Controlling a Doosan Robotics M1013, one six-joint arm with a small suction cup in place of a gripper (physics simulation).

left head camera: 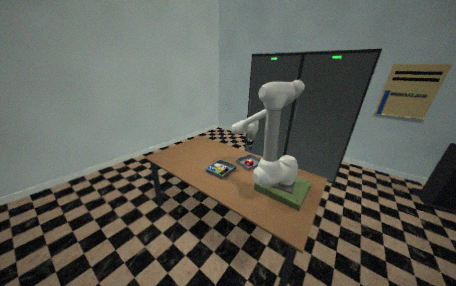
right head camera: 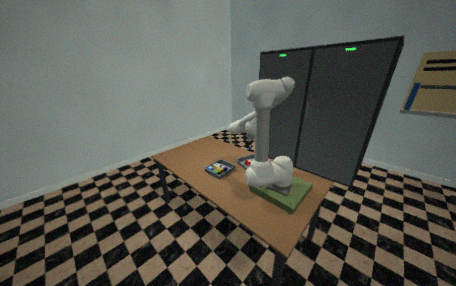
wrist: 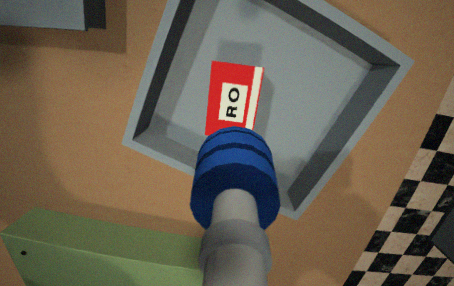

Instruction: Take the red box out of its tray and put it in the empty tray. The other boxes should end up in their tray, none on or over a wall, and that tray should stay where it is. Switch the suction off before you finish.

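Note:
The red box lies flat inside a grey tray, clear of its walls, with a white label facing up. My blue suction cup is above that tray, apart from the red box, and holds nothing. In the wrist view it covers the near end of the box. The other boxes, yellow, blue, white and green, lie in the second grey tray; they look to be within its walls, but are too small to tell exactly.
The two trays stand near each other on the brown table. The arm's base stands on a green block to their right. Part of a grey tray shows at the wrist view's top left.

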